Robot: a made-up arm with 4 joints. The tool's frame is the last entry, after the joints.
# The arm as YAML. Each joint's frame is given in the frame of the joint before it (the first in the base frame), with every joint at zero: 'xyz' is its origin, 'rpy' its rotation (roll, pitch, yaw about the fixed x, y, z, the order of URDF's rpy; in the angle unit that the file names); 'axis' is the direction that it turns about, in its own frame. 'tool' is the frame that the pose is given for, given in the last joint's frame.
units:
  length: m
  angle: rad
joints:
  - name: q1
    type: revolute
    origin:
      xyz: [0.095, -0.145, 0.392]
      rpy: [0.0, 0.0, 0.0]
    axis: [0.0, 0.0, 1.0]
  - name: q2
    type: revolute
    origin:
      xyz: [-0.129, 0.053, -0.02]
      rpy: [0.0, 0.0, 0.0]
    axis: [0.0, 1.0, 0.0]
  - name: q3
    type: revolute
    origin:
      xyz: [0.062, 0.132, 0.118]
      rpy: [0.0, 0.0, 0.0]
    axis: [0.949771, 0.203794, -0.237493]
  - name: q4
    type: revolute
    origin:
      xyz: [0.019, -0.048, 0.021]
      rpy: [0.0, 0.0, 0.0]
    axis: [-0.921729, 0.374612, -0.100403]
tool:
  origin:
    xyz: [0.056, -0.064, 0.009]
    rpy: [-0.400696, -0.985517, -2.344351]
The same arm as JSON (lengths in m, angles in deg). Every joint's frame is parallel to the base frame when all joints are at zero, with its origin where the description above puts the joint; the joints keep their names.
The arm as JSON. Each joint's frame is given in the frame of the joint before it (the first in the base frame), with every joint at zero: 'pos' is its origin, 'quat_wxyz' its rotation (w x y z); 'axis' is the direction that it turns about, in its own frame. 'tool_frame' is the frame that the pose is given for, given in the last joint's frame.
{"length_unit": "m", "angle_unit": "deg", "joints": [{"joint": "q1", "pos": [0.095, -0.145, 0.392], "quat_wxyz": [1.0, 0.0, 0.0, 0.0], "axis": "+z"}, {"joint": "q2", "pos": [-0.129, 0.053, -0.02], "quat_wxyz": [1.0, 0.0, 0.0, 0.0], "axis": "+y"}, {"joint": "q3", "pos": [0.062, 0.132, 0.118], "quat_wxyz": [1.0, 0.0, 0.0, 0.0], "axis": [0.949771, 0.203794, -0.237493]}, {"joint": "q4", "pos": [0.019, -0.048, 0.021], "quat_wxyz": [1.0, 0.0, 0.0, 0.0], "axis": [-0.921729, 0.374612, -0.100403]}], "tool_frame": {"pos": [0.056, -0.064, 0.009], "quat_wxyz": [0.248368, -0.495304, -0.018356, -0.832256]}}
